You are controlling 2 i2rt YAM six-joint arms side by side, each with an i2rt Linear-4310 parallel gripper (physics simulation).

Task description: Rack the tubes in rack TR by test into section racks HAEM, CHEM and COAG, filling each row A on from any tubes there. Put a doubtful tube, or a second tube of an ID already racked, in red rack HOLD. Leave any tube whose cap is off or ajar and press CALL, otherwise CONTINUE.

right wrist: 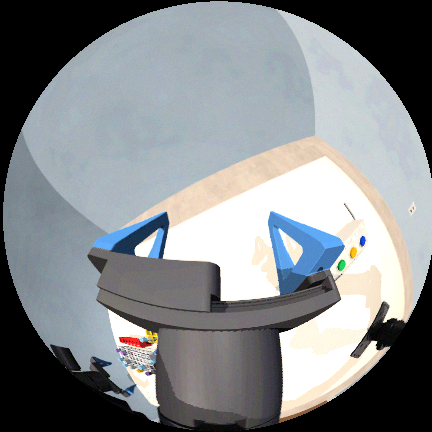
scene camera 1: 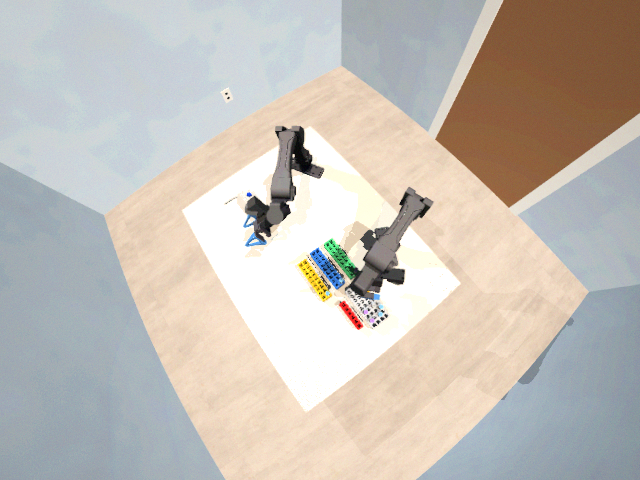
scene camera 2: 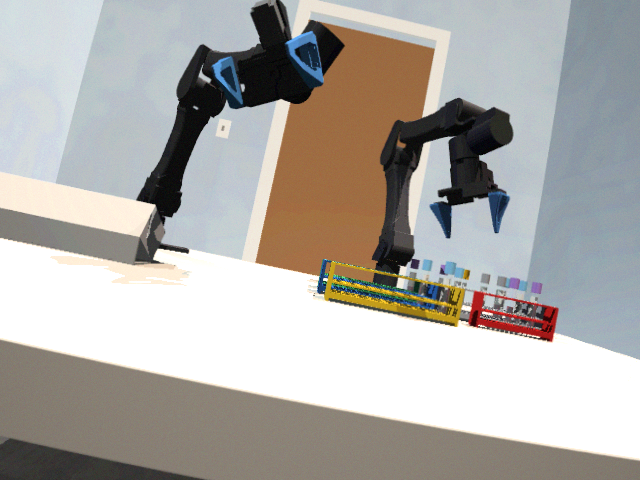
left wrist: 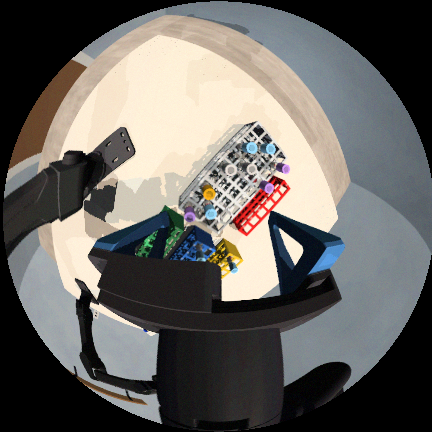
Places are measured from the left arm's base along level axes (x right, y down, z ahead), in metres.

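Pixels of known places: left gripper, fingertip midpoint: point(scene camera 1: 371, 287) point(scene camera 2: 471, 235) point(left wrist: 218, 216); right gripper, fingertip midpoint: point(right wrist: 217, 216) point(scene camera 1: 244, 236) point(scene camera 2: 249, 60); left arm's base, link origin: point(left wrist: 96, 166); right arm's base, link origin: point(scene camera 1: 305, 168) point(left wrist: 86, 291).
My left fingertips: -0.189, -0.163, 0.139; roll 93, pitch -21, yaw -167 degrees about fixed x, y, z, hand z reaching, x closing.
Note:
Ahead of a thing's pixels: the offset from my left fingertips to its top centre, as dx, dy, dz. "spot": to the spot under its first point.
White rack TR {spot: +0.000, +0.106, +0.076} point(left wrist: 220, 222) holds several upright tubes: light-blue caps {-0.079, +0.069, -0.035} point(left wrist: 251, 148), purple caps {-0.088, +0.069, +0.033} point(left wrist: 268, 187), an orange cap {-0.002, +0.069, +0.003} point(left wrist: 209, 193) and whitish tops {spot: -0.040, +0.069, -0.016} point(left wrist: 230, 169). My left gripper point(left wrist: 218, 216) point(scene camera 2: 473, 234) is open and empty, pointing down above the racks. Green rack {+0.165, +0.106, +0.086} point(left wrist: 172, 217) point(scene camera 1: 341, 258) is partly hidden by a finger. Blue rack {+0.131, +0.106, +0.156} point(scene camera 1: 325, 267) and yellow rack {+0.088, +0.106, +0.221} point(scene camera 1: 312, 279) point(scene camera 2: 459, 307) each hold a tube at the near-TR end. Red rack HOLD point(scene camera 1: 350, 314) point(left wrist: 256, 201) shows no tube. My right gripper point(right wrist: 217, 216) is open and empty. Labels are unreadable.
A button box with a green button {spot: +0.478, +0.094, +0.429} point(right wrist: 341, 265), a yellow button {spot: +0.522, +0.094, +0.455} point(right wrist: 353, 252) and a blue button {+0.565, +0.089, +0.483} point(right wrist: 363, 241) point(scene camera 1: 249, 194) stands near my right gripper. My left arm's base plate point(left wrist: 117, 145) shows left of TR in the left wrist view.

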